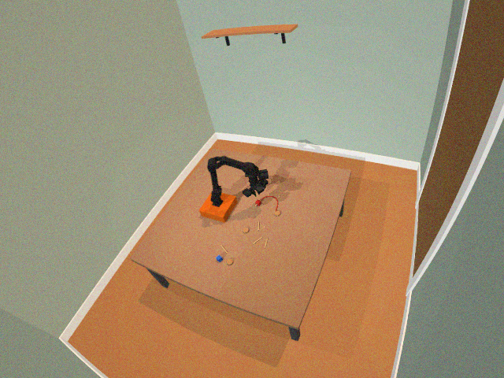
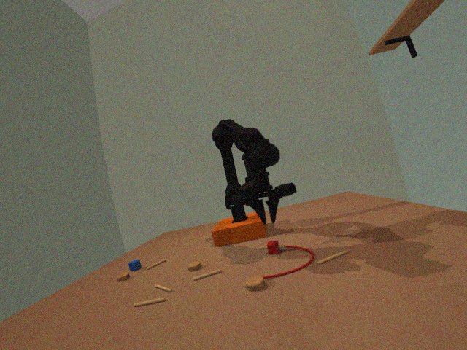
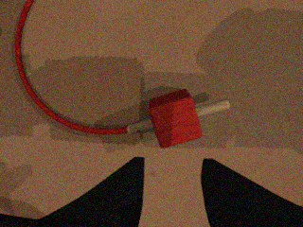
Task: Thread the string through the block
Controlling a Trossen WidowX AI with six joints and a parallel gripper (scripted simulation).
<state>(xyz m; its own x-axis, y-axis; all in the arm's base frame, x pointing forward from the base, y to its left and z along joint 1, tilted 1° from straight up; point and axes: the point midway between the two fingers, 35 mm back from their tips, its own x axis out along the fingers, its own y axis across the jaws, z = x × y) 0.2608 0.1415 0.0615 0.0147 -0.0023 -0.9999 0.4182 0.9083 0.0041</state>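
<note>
The red block is 10 mm to the right of my gripper tip and 70 mm below it. Also, from my gripper tip: thin stick (10 mm to the left, 80 mm below); then blue cube (20 mm behind, 520 mm to the right, 70 mm below); then round wooden button (170 mm ahead, 50 mm to the right, 80 mm below).
</note>
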